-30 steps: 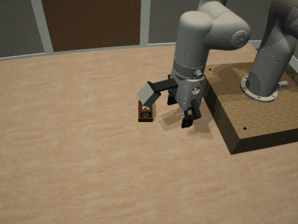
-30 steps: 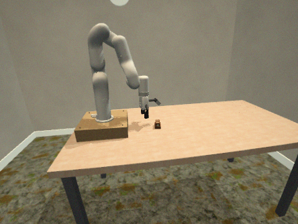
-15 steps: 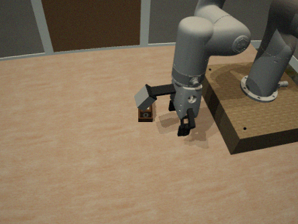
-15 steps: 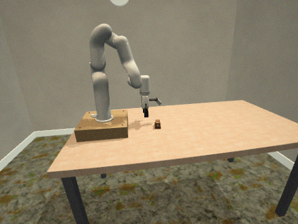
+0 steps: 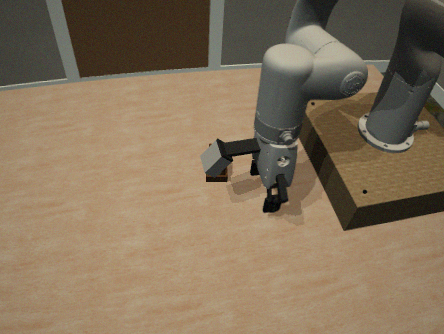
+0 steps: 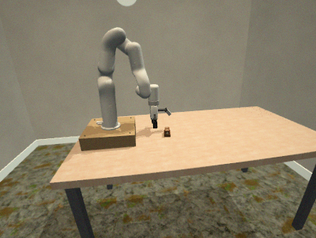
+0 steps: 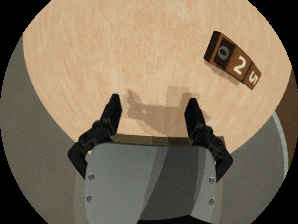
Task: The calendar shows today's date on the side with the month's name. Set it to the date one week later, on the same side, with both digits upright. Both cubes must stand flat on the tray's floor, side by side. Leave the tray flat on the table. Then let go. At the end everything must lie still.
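My hand is 80 mm short of the cube, 80 mm to the left of it and 10 mm above it. From my hand the other things lie so: brown tray 80 mm ahead, 100 mm to the right, 30 mm below.
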